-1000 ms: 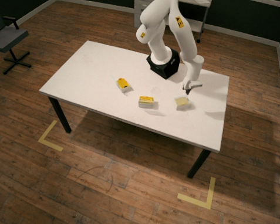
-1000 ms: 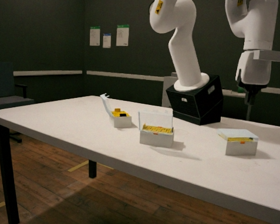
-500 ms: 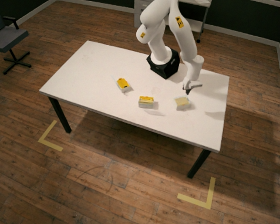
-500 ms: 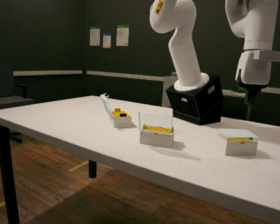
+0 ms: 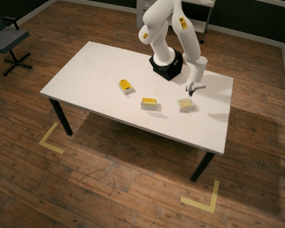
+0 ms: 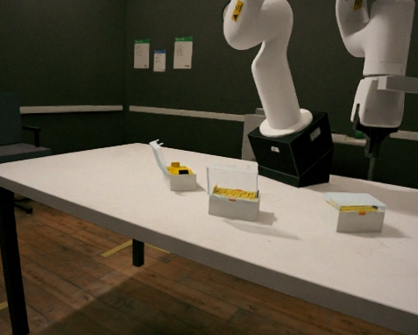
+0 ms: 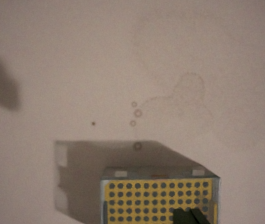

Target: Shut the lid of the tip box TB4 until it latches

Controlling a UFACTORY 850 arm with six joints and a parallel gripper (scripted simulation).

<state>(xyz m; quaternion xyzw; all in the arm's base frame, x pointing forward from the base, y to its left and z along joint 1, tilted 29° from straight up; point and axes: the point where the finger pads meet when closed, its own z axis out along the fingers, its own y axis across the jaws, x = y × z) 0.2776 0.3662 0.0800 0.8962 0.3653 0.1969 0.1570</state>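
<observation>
Now: the clear lid 14 cm below my hand, 3 cm to the right of it and 3 cm behind it.
</observation>
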